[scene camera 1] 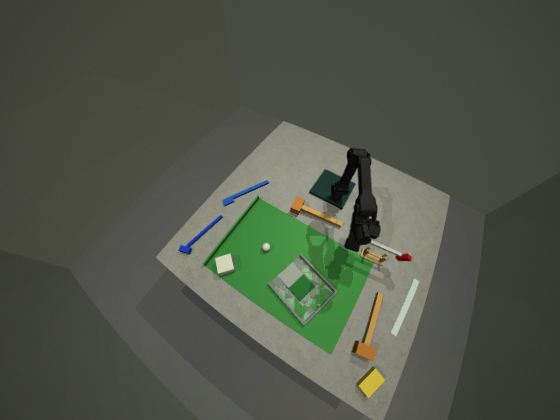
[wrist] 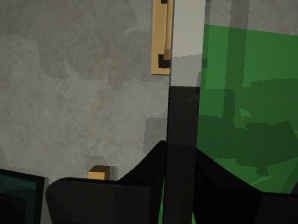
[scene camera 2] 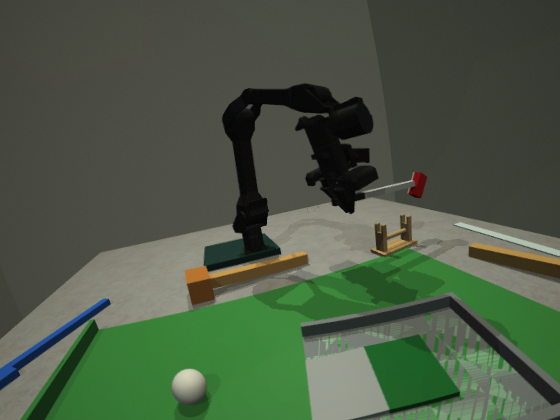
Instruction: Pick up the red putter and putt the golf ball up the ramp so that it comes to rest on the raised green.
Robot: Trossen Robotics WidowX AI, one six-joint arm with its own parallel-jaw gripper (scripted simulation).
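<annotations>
A green mat [scene camera 1: 345,270] is here, 105 cm from the lens. There is an orange mallet [scene camera 1: 363,349] as well, and its distance is 101 cm from the lens.
</annotations>
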